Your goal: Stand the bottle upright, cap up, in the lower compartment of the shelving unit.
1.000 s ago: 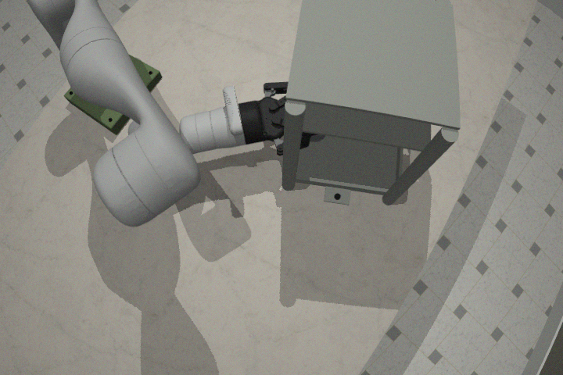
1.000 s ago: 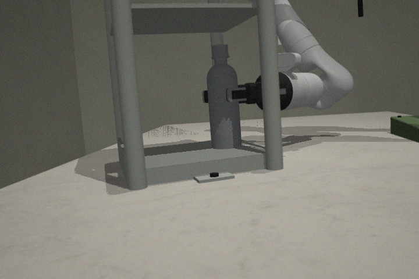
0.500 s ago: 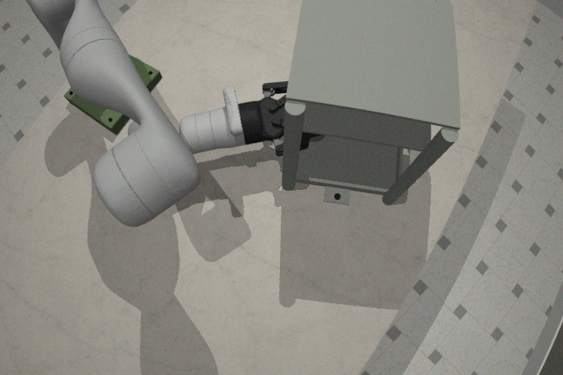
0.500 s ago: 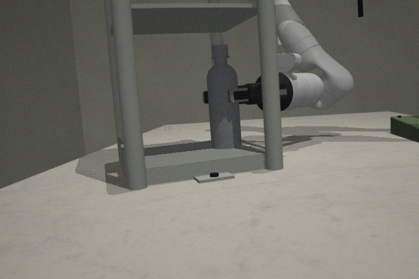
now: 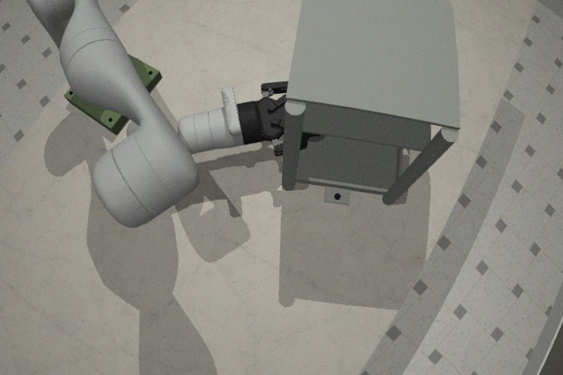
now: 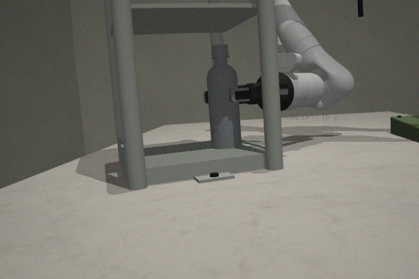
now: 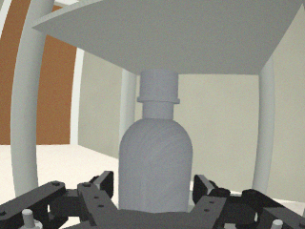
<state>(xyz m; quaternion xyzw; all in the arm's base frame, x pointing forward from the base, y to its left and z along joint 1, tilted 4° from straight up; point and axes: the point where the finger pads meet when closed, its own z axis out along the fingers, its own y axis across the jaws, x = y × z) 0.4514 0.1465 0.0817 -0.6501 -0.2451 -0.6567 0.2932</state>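
Right now the grey bottle is 2 cm above my hand. The rest, counted from my hand: shelving unit (6 cm ahead, 3 cm to the left, 6 cm above).
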